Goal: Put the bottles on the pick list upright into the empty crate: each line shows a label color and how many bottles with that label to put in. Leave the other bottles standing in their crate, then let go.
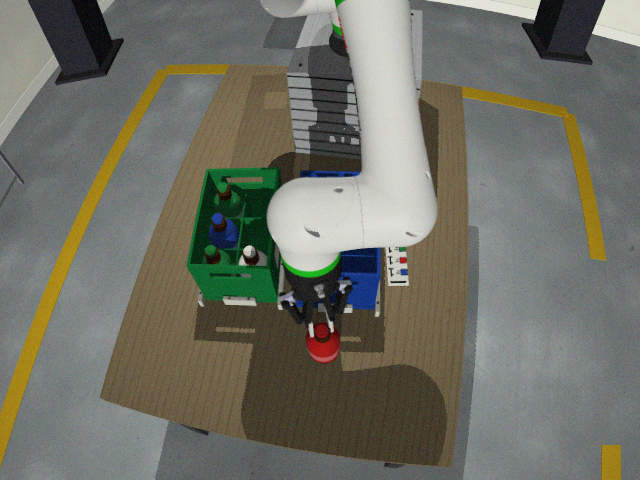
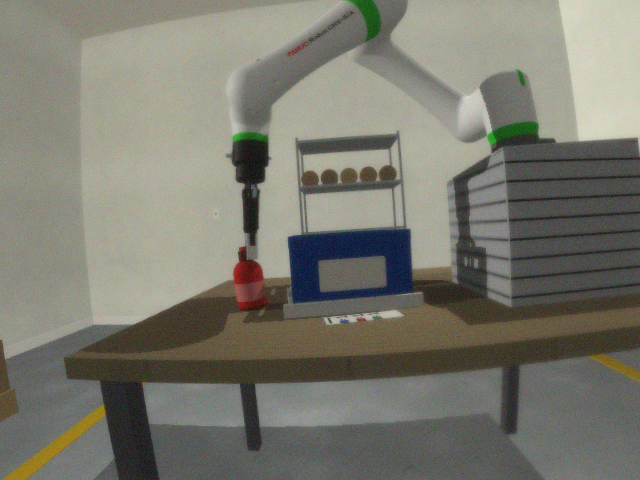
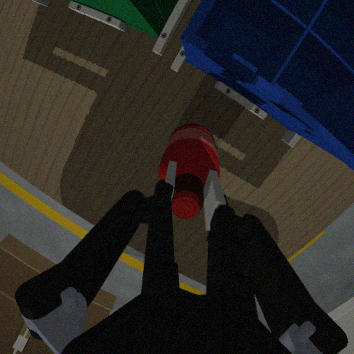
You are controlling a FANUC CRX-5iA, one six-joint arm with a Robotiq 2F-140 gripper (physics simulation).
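Frame: origin at the arm's base, x down, y left, z ahead, level; millimetres.
Seen in the pictures: gripper, fingertip midpoint: [image 1: 320, 329] [image 2: 251, 259] [image 3: 189, 177].
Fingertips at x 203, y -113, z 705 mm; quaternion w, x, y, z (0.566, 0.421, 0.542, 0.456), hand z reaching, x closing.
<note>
Offsets run from my fingertips to a thing's top centre. Level surfaces: height alone.
My gripper [image 1: 321, 329] [image 2: 251, 251] [image 3: 189, 177] is shut on the neck of a red bottle {dx -33, dy +4, dz +10 mm} [image 1: 323, 350] [image 2: 249, 284] [image 3: 190, 150]. The bottle is nearly upright, outside the blue crate {dx -51, dy +42, dz -236 mm} [image 1: 361, 291] [image 2: 351, 245] [image 3: 200, 57] by its front end, with its base at or just above the table; contact is unclear. The arm hides much of the blue crate; compartments that show look empty. The green crate {dx -51, dy -190, dz -258 mm} [image 1: 237, 286] [image 3: 135, 20] holds a green bottle {dx -38, dy -232, dz -351 mm} [image 1: 227, 203], a blue bottle {dx -38, dy -234, dz -259 mm} [image 1: 223, 235], another green bottle {dx -38, dy -241, dz -173 mm} [image 1: 211, 255] and a white bottle {dx -38, dy -152, dz -169 mm} [image 1: 250, 255]. The pick list {dx +123, dy +190, dz -232 mm} [image 1: 397, 266] [image 2: 361, 317] shows one each of green, red and blue.
Pale brackets [image 1: 239, 301] [image 3: 240, 100] edge the crates on the wooden table {dx +125 mm} [image 1: 170, 356] [image 2: 248, 346]. A grey slatted pedestal [image 1: 320, 93] [image 2: 563, 222] stands behind them. A metal shelf [image 2: 348, 142] stands at the back wall.
</note>
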